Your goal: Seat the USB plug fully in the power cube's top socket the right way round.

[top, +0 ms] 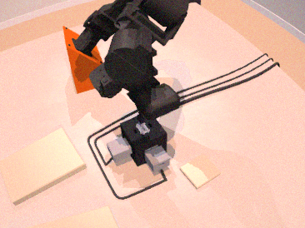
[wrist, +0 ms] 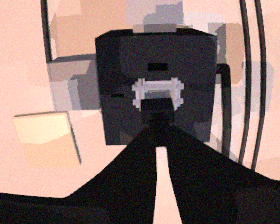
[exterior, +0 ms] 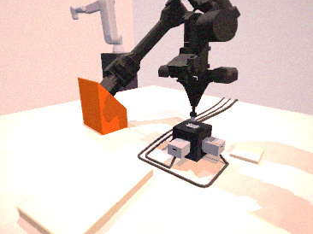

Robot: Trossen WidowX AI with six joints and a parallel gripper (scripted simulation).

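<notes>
Now: the USB plug 2 cm below my gripper tip.
</notes>
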